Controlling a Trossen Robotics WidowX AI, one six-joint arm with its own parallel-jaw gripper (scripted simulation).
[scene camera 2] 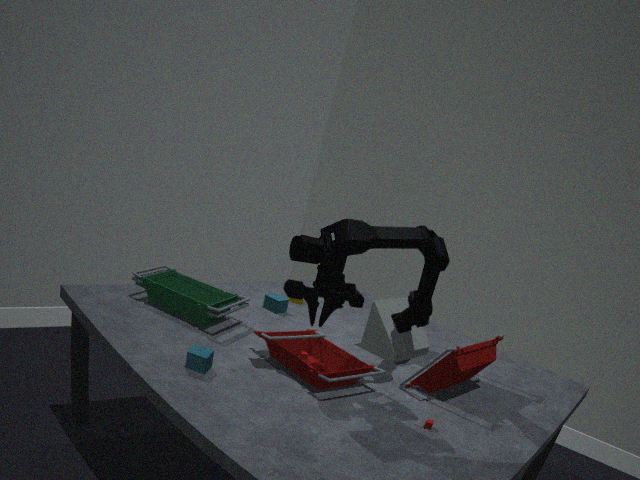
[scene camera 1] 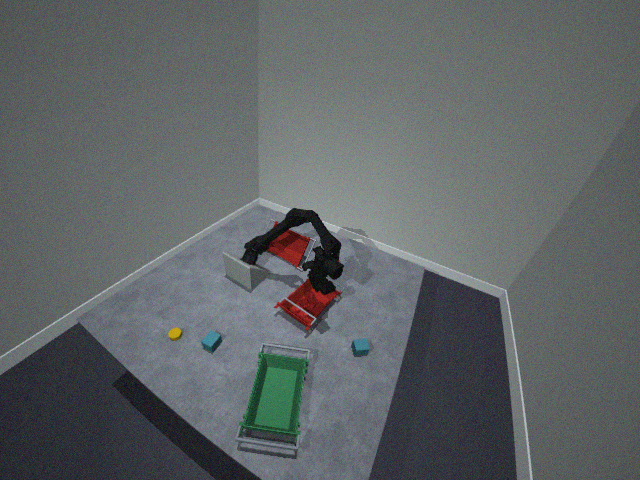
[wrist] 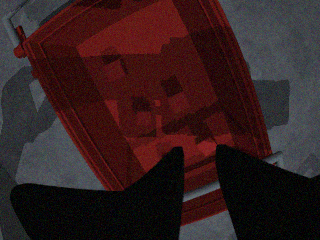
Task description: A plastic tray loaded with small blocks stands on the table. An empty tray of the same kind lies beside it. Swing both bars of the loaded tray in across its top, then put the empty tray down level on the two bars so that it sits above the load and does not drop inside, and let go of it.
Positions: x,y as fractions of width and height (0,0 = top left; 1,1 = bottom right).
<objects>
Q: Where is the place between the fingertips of my gripper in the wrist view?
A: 0.62,0.64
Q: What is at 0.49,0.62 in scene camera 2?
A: My gripper.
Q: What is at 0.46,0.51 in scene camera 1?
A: A red tray.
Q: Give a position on a red tray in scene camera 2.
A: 0.72,0.76
</objects>
